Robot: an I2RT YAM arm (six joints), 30 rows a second.
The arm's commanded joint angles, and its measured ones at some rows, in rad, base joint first. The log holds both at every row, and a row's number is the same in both.
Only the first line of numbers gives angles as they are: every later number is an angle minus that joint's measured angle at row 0.
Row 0, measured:
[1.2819, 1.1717, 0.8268, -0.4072, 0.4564, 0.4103]
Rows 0 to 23, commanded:
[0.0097, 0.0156, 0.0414, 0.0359, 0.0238, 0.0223]
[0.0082, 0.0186, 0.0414, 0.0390, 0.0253, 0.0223]
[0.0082, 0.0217, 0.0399, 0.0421, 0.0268, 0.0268]
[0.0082, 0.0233, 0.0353, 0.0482, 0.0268, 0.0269]
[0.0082, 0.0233, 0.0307, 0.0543, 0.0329, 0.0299]
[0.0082, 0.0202, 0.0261, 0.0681, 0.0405, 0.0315]
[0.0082, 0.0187, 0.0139, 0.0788, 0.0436, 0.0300]
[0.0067, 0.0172, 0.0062, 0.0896, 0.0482, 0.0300]
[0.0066, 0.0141, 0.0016, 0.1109, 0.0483, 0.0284]
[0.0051, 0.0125, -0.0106, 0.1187, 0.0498, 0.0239]
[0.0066, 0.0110, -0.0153, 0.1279, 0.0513, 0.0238]
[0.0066, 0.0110, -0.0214, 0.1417, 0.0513, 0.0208]
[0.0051, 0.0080, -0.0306, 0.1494, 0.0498, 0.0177]
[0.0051, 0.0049, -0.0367, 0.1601, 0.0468, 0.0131]
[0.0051, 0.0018, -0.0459, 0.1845, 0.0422, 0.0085]
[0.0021, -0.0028, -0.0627, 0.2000, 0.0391, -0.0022]
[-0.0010, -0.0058, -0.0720, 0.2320, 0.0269, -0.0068]
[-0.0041, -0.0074, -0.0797, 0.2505, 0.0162, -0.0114]
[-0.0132, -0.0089, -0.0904, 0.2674, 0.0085, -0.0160]
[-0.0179, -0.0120, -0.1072, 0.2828, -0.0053, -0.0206]
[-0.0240, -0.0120, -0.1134, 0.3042, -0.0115, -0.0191]
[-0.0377, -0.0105, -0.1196, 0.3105, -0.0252, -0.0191]
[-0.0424, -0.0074, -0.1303, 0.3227, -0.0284, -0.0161]
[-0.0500, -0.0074, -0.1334, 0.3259, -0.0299, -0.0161]
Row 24, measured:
[-0.0297, 0.0156, -0.1224, 0.2342, -0.0110, -0.0096]
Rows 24 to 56, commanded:
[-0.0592, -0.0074, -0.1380, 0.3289, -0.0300, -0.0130]
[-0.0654, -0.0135, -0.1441, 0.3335, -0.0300, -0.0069]
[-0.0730, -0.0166, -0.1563, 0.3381, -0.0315, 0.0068]
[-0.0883, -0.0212, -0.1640, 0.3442, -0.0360, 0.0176]
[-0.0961, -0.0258, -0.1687, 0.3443, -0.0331, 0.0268]
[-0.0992, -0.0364, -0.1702, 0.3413, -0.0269, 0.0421]
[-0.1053, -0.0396, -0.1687, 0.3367, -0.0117, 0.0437]
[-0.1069, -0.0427, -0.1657, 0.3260, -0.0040, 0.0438]
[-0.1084, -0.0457, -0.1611, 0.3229, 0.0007, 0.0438]
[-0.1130, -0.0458, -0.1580, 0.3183, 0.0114, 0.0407]
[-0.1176, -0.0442, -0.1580, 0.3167, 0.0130, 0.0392]
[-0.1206, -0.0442, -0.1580, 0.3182, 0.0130, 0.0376]
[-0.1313, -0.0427, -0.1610, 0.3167, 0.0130, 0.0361]
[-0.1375, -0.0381, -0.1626, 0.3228, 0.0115, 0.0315]
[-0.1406, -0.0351, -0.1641, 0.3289, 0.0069, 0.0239]
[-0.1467, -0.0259, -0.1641, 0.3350, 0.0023, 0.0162]
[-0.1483, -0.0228, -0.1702, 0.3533, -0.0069, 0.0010]
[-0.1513, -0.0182, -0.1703, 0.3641, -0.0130, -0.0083]
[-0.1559, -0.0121, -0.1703, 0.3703, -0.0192, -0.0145]
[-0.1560, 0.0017, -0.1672, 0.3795, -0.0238, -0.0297]
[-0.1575, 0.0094, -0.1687, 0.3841, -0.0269, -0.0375]
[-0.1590, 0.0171, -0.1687, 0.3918, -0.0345, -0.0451]
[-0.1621, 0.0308, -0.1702, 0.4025, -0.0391, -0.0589]
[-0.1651, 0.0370, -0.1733, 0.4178, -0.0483, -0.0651]
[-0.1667, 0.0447, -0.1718, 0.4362, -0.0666, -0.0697]
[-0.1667, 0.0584, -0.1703, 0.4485, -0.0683, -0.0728]
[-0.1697, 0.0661, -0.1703, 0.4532, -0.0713, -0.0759]
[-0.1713, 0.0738, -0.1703, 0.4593, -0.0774, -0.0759]
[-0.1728, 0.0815, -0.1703, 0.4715, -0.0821, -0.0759]
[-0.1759, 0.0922, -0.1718, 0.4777, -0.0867, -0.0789]
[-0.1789, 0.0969, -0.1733, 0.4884, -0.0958, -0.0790]
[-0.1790, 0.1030, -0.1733, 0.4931, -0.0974, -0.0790]
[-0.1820, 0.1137, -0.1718, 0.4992, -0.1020, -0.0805]
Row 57, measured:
[-0.1739, 0.0980, -0.1709, 0.4265, -0.0797, -0.0641]
